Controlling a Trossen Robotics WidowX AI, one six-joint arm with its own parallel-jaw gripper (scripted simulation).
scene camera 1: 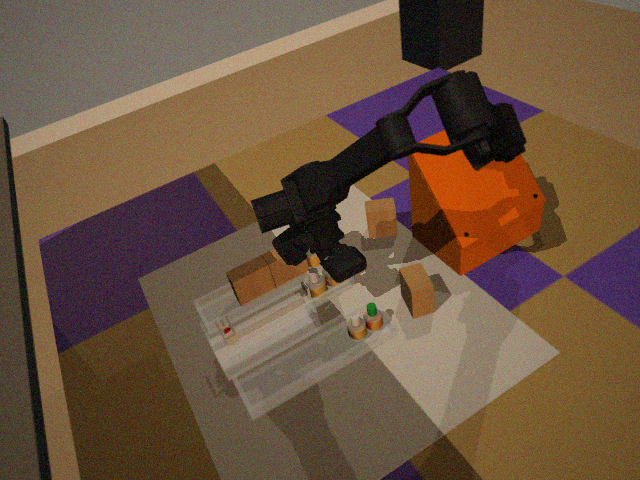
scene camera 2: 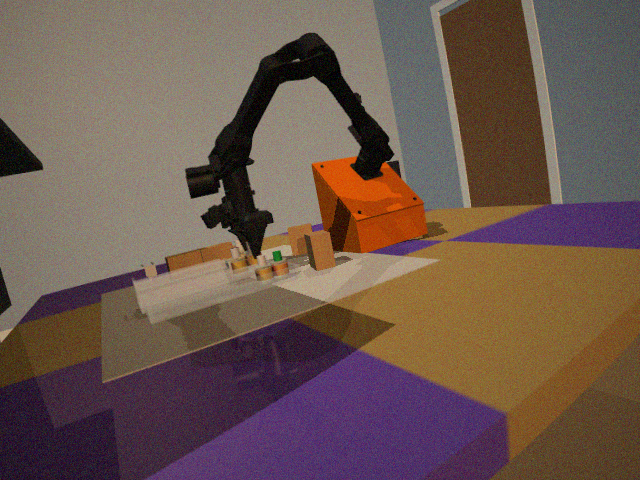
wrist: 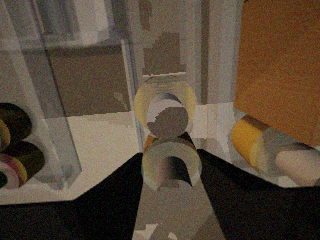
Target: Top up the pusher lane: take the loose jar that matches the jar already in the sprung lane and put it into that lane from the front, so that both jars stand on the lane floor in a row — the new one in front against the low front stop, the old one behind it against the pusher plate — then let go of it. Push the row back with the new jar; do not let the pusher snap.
Labels:
gripper: scene camera 1; scene camera 2 253,257; wrist
same spot on gripper: (wrist: pixel 237 197) = (scene camera 1: pixel 318 251)
same spot on clear lane rack: (scene camera 1: pixel 277 326) = (scene camera 2: pixel 194 272)

